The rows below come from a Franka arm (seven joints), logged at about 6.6 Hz.
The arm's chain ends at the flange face. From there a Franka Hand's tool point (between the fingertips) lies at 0.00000 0.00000 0.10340 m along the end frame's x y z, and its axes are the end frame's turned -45 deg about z.
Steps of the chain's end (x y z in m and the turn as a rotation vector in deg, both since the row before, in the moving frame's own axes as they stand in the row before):
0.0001 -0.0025 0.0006 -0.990 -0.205 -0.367
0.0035 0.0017 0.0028 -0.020 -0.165 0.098
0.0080 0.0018 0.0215 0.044 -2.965 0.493
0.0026 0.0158 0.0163 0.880 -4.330 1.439
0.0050 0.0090 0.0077 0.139 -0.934 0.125
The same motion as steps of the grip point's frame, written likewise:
0.0003 -0.0007 0.0006 -0.555 -0.845 -0.367
0.0010 0.0035 0.0028 0.103 -0.131 0.098
0.0007 0.0031 0.0214 2.128 -2.065 0.493
-0.0136 0.0063 0.0160 3.684 -2.440 1.439
-0.0038 0.0085 0.0077 0.759 -0.562 0.125

